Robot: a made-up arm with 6 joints. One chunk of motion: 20 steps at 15 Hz.
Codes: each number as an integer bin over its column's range. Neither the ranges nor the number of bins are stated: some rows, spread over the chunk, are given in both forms.
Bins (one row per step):
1: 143 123 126 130 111 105
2: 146 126 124 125 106 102
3: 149 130 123 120 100 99
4: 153 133 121 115 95 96
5: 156 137 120 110 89 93
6: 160 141 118 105 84 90
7: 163 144 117 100 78 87
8: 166 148 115 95 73 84
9: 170 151 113 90 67 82
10: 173 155 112 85 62 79
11: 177 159 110 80 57 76
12: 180 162 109 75 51 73
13: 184 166 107 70 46 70
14: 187 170 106 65 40 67
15: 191 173 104 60 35 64
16: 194 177 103 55 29 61
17: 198 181 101 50 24 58
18: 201 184 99 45 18 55
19: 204 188 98 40 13 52
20: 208 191 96 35 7 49
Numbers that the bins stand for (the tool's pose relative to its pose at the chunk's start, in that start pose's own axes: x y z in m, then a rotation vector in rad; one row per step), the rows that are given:
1: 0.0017 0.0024 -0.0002 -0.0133 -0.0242 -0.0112
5: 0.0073 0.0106 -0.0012 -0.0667 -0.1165 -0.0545
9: 0.0133 0.0188 -0.0023 -0.1200 -0.2089 -0.0942
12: 0.0176 0.0253 -0.0029 -0.1600 -0.2760 -0.1266
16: 0.0237 0.0341 -0.0038 -0.2133 -0.3683 -0.1699
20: 0.0297 0.0424 -0.0049 -0.2667 -0.4606 -0.2132
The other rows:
2: 0.0030 0.0041 -0.0005 -0.0267 -0.0452 -0.0220
3: 0.0043 0.0065 -0.0007 -0.0400 -0.0704 -0.0328
4: 0.0060 0.0082 -0.0010 -0.0533 -0.0914 -0.0436
6: 0.0090 0.0129 -0.0015 -0.0800 -0.1375 -0.0653
7: 0.0103 0.0147 -0.0016 -0.0933 -0.1627 -0.0761
8: 0.0116 0.0171 -0.0020 -0.1067 -0.1837 -0.0869
10: 0.0146 0.0212 -0.0024 -0.1333 -0.2298 -0.1050
11: 0.0164 0.0235 -0.0027 -0.1467 -0.2508 -0.1158
13: 0.0194 0.0276 -0.0032 -0.1733 -0.2970 -0.1375
14: 0.0207 0.0300 -0.0034 -0.1867 -0.3222 -0.1483
15: 0.0224 0.0318 -0.0037 -0.2000 -0.3431 -0.1591
17: 0.0254 0.0365 -0.0042 -0.2267 -0.3893 -0.1807
18: 0.0267 0.0382 -0.0045 -0.2400 -0.4145 -0.1916
19: 0.0280 0.0406 -0.0046 -0.2533 -0.4355 -0.2024

